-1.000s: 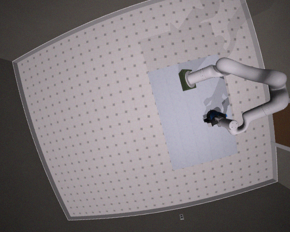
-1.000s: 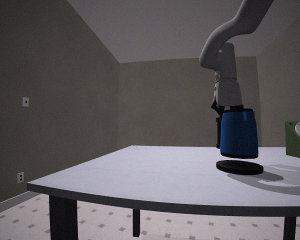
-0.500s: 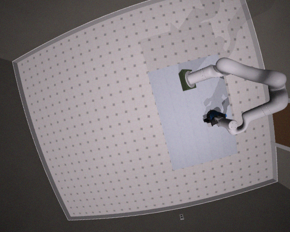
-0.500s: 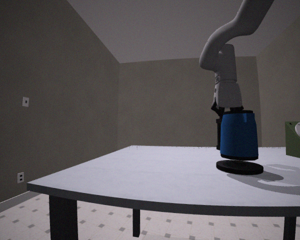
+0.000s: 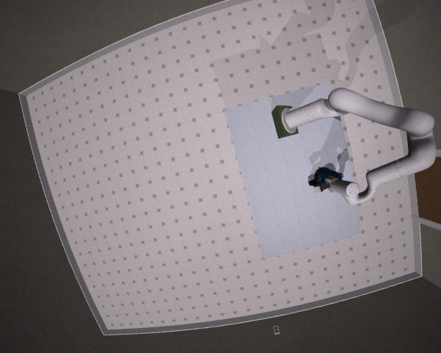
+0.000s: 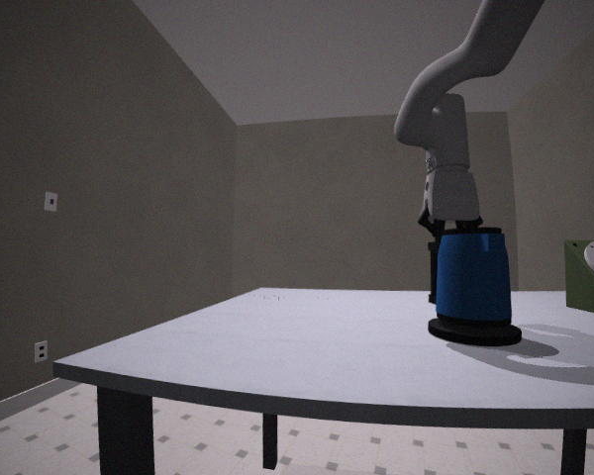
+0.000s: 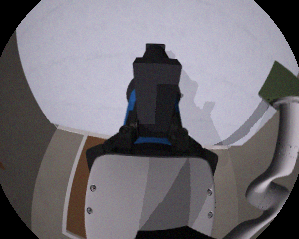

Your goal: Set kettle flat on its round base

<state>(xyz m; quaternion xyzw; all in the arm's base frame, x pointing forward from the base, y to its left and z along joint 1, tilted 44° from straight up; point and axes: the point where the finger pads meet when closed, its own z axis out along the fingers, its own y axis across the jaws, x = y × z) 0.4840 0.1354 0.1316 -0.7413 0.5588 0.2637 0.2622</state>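
The blue kettle is 5 cm below my hand, 3 cm to the left of it and 1 cm behind it. From my hand the other things lie so: black round base (15 cm below, 7 cm to the left, 2 cm behind).
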